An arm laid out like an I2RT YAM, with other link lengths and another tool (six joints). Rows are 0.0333 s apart.
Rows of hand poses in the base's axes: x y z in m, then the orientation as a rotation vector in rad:
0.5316, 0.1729, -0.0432, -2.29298, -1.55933, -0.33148
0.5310, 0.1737, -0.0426, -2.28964, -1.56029, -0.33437
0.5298, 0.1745, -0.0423, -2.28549, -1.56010, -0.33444
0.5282, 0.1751, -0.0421, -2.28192, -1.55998, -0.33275
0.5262, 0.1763, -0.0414, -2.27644, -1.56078, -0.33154
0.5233, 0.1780, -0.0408, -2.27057, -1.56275, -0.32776
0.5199, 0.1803, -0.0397, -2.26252, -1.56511, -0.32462
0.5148, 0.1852, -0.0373, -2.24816, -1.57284, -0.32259
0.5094, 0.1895, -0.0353, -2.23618, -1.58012, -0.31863
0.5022, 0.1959, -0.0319, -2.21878, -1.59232, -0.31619
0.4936, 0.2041, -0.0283, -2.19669, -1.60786, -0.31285
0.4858, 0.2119, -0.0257, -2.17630, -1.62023, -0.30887
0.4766, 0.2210, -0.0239, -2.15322, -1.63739, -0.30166
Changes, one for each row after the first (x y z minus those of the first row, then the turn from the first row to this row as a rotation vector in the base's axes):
-0.0006, 0.0008, 0.0006, 0.00279, -0.00113, 0.00168
-0.0018, 0.0016, 0.0009, 0.00587, 0.00022, 0.00354
-0.0034, 0.0022, 0.0011, 0.00796, 0.00247, 0.00541
-0.0054, 0.0034, 0.0018, 0.01111, 0.00466, 0.00859
-0.0083, 0.0051, 0.0024, 0.01318, 0.00812, 0.01291
-0.0117, 0.0074, 0.0035, 0.01680, 0.01172, 0.01839
-0.0168, 0.0123, 0.0059, 0.02257, 0.01444, 0.02952
-0.0222, 0.0166, 0.0079, 0.02624, 0.01777, 0.03956
-0.0294, 0.0230, 0.0113, 0.03169, 0.01980, 0.05457
-0.0380, 0.0312, 0.0149, 0.03835, 0.02239, 0.07373
-0.0458, 0.0390, 0.0175, 0.04507, 0.02606, 0.09061
-0.0550, 0.0481, 0.0193, 0.05003, 0.03049, 0.11175

